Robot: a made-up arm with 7 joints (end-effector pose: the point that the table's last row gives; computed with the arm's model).
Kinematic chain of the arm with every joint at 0, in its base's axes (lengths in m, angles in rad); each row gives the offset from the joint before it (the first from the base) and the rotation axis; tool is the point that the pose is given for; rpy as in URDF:
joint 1: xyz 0 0 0.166 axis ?
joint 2: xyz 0 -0.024 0.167 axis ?
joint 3: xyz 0 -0.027 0.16 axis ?
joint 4: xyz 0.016 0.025 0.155 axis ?
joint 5: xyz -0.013 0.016 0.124 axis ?
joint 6: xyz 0 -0.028 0.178 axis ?
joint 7: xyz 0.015 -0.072 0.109 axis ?
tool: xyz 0 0 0 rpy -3.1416 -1.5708 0
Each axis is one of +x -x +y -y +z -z.
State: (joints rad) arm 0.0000 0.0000 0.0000 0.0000 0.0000 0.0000 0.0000
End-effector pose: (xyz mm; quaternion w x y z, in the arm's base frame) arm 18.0 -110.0 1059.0 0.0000 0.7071 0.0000 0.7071
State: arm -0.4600 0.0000 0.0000 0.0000 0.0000 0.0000 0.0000
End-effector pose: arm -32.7 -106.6 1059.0 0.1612 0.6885 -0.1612 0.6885
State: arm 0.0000 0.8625 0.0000 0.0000 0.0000 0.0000 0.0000
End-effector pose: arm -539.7 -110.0 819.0 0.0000 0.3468 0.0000 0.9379
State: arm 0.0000 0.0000 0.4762 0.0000 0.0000 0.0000 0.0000
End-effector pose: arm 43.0 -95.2 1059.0 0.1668 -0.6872 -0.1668 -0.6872
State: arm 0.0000 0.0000 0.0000 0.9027 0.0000 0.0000 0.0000
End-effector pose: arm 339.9 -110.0 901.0 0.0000 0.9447 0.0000 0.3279
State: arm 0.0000 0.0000 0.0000 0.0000 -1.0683 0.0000 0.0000
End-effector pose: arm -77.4 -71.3 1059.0 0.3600 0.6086 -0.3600 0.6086
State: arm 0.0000 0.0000 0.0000 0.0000 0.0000 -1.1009 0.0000
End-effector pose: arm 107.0 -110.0 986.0 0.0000 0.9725 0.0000 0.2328
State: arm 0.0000 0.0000 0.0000 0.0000 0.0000 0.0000 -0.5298
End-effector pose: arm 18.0 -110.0 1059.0 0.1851 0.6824 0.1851 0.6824
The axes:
joint 1: +z
joint 2: -y
joint 3: +z
joint 4: +y
joint 5: +z
joint 6: -y
joint 7: +x

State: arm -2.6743 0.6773 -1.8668 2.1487 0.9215 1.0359 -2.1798
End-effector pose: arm 30.8 385.0 300.3 0.5223 -0.0842 -0.8399 -0.1215
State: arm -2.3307 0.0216 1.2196 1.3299 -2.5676 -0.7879 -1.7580
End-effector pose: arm 191.2 -226.8 873.7 0.0435 0.4019 -0.3670 -0.8378
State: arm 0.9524 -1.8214 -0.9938 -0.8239 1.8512 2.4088 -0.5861
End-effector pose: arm 308.2 451.2 249.4 0.6064 -0.4367 -0.0396 -0.6633
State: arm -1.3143 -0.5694 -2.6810 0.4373 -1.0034 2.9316 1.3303
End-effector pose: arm 14.6 -311.9 784.1 0.6695 0.7181 -0.0599 -0.1802
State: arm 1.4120 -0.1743 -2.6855 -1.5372 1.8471 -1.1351 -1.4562
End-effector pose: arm 129.3 403.9 645.8 0.5889 0.2144 0.6863 -0.3691
